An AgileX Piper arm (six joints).
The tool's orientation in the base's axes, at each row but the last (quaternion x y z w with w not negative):
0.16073 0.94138 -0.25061 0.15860
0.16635 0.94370 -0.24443 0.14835
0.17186 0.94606 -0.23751 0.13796
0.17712 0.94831 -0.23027 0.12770
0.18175 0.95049 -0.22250 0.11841
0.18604 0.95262 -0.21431 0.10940
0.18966 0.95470 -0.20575 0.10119
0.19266 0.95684 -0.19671 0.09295
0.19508 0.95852 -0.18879 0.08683
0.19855 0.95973 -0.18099 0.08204
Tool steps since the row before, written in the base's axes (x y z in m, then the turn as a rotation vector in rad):
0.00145 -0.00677 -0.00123 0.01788 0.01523 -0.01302
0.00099 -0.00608 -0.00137 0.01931 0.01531 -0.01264
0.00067 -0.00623 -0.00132 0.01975 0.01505 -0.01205
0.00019 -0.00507 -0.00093 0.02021 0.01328 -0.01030
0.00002 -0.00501 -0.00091 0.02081 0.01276 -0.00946
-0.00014 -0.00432 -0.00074 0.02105 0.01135 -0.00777
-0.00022 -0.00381 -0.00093 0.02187 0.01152 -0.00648
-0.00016 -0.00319 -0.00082 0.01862 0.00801 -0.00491
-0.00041 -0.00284 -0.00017 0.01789 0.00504 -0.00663
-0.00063 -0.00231 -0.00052 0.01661 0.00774 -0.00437
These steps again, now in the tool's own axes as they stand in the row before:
-0.00235 -0.00450 0.00487 -0.00772 0.02484 0.00667
-0.00186 -0.00407 0.00445 -0.00913 0.02530 0.00659
-0.00177 -0.00437 0.00434 -0.00979 0.02502 0.00630
-0.00128 -0.00378 0.00328 -0.01127 0.02305 0.00572
-0.00121 -0.00383 0.00313 -0.01222 0.02253 0.00531
-0.00099 -0.00341 0.00258 -0.01336 0.02083 0.00448
-0.00077 -0.00297 0.00245 -0.01440 0.02084 0.00335
-0.00071 -0.00249 0.00204 -0.01301 0.01601 0.00304
-0.00056 -0.00253 0.00124 -0.01295 0.01375 0.00572
-0.00012 -0.00207 0.00130 -0.01135 0.01482 0.00251

